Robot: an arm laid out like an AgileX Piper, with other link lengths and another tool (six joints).
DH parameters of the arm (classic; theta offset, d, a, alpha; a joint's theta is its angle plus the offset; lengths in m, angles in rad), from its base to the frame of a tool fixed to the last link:
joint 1: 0 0.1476 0 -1.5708
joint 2: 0.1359 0 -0.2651 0
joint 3: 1.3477 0 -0.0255 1.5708
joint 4: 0 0.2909 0 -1.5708
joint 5: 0 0 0 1.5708
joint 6: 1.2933 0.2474 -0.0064 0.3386
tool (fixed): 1.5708 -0.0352 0 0
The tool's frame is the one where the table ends.
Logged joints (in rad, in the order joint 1, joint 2, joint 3, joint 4, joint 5, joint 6), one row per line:
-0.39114 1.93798 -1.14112 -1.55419 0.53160 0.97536
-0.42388 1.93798 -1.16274 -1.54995 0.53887 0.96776
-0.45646 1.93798 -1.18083 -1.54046 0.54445 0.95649
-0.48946 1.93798 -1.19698 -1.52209 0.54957 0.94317
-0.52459 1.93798 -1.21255 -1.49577 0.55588 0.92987
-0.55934 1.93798 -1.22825 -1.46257 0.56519 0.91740
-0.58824 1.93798 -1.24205 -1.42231 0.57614 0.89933
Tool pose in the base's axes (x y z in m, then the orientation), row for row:
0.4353 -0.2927 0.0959 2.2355 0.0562 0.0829
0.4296 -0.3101 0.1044 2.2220 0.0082 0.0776
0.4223 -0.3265 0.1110 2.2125 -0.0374 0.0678
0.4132 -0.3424 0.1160 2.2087 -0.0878 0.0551
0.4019 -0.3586 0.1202 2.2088 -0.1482 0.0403
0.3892 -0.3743 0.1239 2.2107 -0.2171 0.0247
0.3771 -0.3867 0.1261 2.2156 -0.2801 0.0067
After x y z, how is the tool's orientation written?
As a rotation vector, in radians.
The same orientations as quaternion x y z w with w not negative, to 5 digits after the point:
0.89871 0.02259 0.03333 0.43670
0.89589 0.00331 0.03129 0.44315
0.89378 -0.01511 0.02739 0.44741
0.89274 -0.03549 0.02227 0.44863
0.89224 -0.05986 0.01628 0.44729
0.89168 -0.08757 0.00996 0.44400
0.89152 -0.11271 0.00270 0.43872

